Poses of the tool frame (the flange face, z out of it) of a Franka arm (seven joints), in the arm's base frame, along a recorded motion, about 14 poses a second.
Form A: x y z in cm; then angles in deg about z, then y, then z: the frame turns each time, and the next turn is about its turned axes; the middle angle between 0 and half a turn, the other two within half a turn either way.
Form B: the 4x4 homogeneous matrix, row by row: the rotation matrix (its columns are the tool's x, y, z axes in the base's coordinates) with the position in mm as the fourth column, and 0 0 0 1 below. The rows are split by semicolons. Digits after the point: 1 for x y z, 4 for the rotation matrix.
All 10 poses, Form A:
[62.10, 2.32, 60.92, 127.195, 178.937, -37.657]
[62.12, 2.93, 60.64, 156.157, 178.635, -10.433]
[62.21, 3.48, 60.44, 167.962, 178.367, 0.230]
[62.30, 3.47, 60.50, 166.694, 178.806, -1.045]
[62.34, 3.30, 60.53, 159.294, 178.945, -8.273]
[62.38, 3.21, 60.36, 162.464, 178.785, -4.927]
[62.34, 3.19, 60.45, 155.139, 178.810, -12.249]
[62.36, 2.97, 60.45, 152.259, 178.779, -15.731]
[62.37, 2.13, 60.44, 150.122, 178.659, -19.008]
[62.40, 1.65, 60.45, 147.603, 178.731, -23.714]
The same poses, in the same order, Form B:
0.9652, -0.2614, -0.0112, 621.0; -0.2612, -0.9652, 0.0148, 23.2; -0.0147, -0.0113, -0.9998, 609.2; 0, 0, 0, 1
0.9725, -0.2320, -0.0218, 621.2; -0.2318, -0.9727, 0.0096, 29.3; -0.0234, -0.0043, -0.9997, 606.4; 0, 0, 0, 1
0.9768, -0.2125, -0.0279, 622.1; -0.2124, -0.9772, 0.0059, 34.8; -0.0285, 0.0001, -0.9996, 604.4; 0, 0, 0, 1
0.9770, -0.2124, -0.0203, 623.0; -0.2123, -0.9772, 0.0048, 34.7; -0.0208, -0.0004, -0.9998, 605.0; 0, 0, 0, 1
0.9764, -0.2153, -0.0172, 623.4; -0.2152, -0.9765, 0.0065, 33.0; -0.0182, -0.0026, -0.9998, 605.3; 0, 0, 0, 1
0.9757, -0.2183, -0.0202, 623.8; -0.2182, -0.9759, 0.0064, 32.1; -0.0211, -0.0018, -0.9998, 603.6; 0, 0, 0, 1
0.9757, -0.2184, -0.0188, 623.4; -0.2183, -0.9759, 0.0087, 31.9; -0.0203, -0.0044, -0.9998, 604.5; 0, 0, 0, 1
0.9779, -0.2081, -0.0189, 623.6; -0.2080, -0.9781, 0.0099, 29.7; -0.0205, -0.0058, -0.9998, 604.5; 0, 0, 0, 1
0.9818, -0.1887, -0.0203, 623.7; -0.1885, -0.9820, 0.0117, 21.3; -0.0221, -0.0076, -0.9997, 604.4; 0, 0, 0, 1
0.9883, -0.1511, -0.0187, 624.0; -0.1508, -0.9885, 0.0119, 16.5; -0.0203, -0.0089, -0.9998, 604.5; 0, 0, 0, 1

